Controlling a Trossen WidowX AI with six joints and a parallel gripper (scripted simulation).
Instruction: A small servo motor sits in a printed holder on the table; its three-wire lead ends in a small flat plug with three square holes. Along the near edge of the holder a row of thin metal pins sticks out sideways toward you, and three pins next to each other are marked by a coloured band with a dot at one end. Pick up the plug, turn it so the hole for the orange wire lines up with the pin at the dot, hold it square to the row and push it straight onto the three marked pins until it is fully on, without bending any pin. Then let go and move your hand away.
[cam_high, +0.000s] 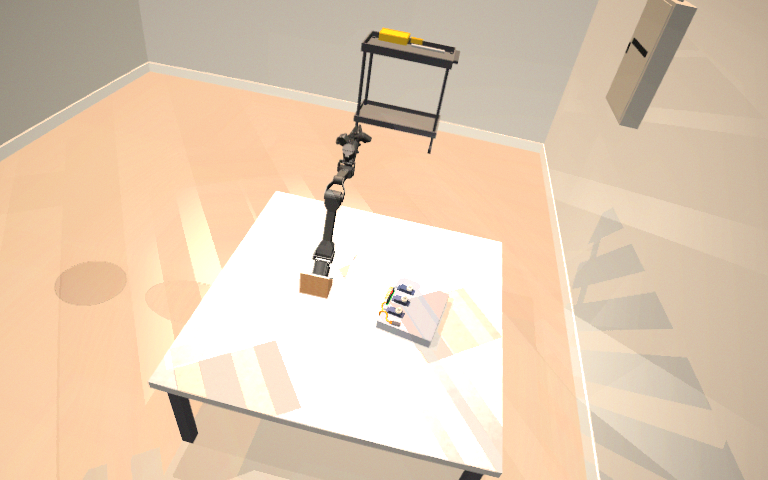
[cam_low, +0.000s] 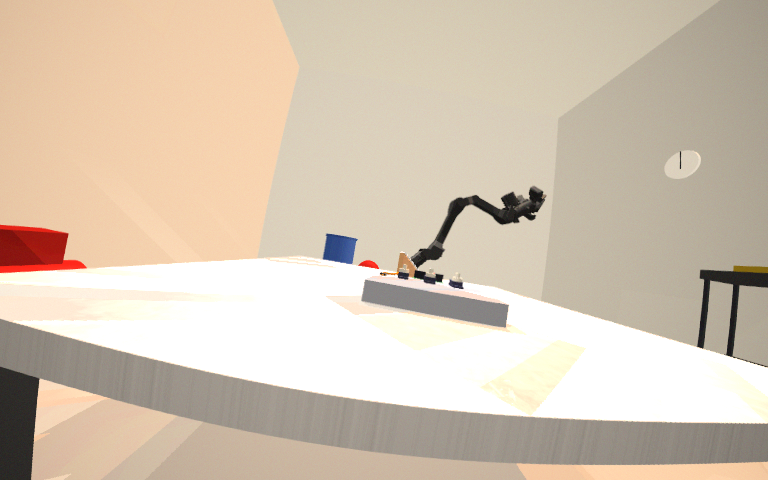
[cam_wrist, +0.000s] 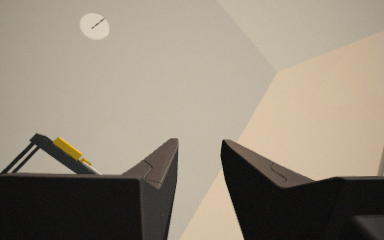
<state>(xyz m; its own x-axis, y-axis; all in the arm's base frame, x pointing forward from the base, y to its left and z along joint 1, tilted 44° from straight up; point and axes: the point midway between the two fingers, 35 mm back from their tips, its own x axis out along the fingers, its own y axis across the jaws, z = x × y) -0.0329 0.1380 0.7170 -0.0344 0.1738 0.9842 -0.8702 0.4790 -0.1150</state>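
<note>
The red band is 56 cm to the right of my gripper tip, 45 cm below it and 43 cm ahead of it. From my gripper tip the other things lie so: servo: 57 cm to the right, 48 cm ahead, 47 cm below; printed holder: 59 cm ahead, 58 cm to the right, 50 cm below.
</note>
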